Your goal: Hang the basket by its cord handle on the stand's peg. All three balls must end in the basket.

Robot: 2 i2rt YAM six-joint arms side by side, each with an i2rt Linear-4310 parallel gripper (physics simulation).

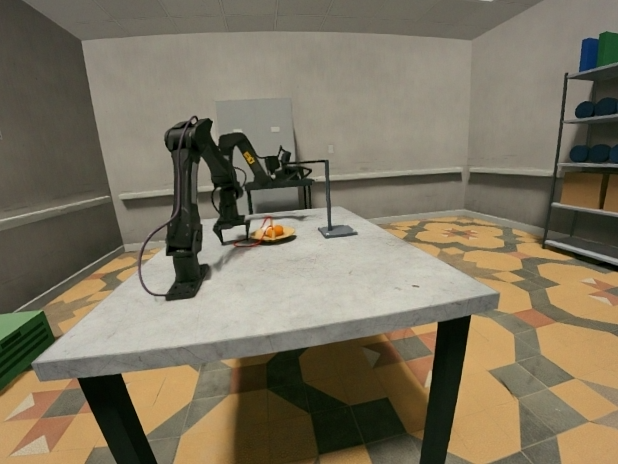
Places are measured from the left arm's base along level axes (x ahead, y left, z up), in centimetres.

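Pixels of known places: left gripper, fingertip midpoint: (305, 170); right gripper, fingertip midpoint: (235, 242); right arm's base, origin of the base link: (189, 281).
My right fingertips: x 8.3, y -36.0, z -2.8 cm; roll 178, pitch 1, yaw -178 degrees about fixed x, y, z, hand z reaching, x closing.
Ahead of a thing's pixels: the offset from my right fingertips to its top centre. "pt": to the spot under its first point. Level surfaces: height alone.
The shallow yellow basket {pt dx +20.9, dy -2.4, dz +1.7 cm} (288, 234) lies on the table near its far end. Orange balls (274, 231) sit in it; two can be made out, and whether a third is behind them I cannot tell. Its red cord handle {pt dx +4.0, dy -5.7, dz -0.2 cm} (244, 245) loops over the basket and down on the side toward the right gripper. My right gripper (234, 241) points down just left of the basket, open, close to the table and the cord. My left gripper (308, 173) is open, raised above and behind the basket, near the peg {pt dx +31.6, dy +0.1, dz +28.2 cm} (310, 162). The stand (328, 197) is upright right of the basket, its peg pointing left.
The grey stand base {pt dx +43.0, dy -3.1, dz +0.8 cm} (344, 231) rests on the marble-look table {dz -0.4 cm} (310, 300). The right arm's base (187, 287) is at the table's left side. A dark side table (253, 186) stands behind, a shelf rack (553, 165) at the far right, and a green crate (30, 340) at the left.
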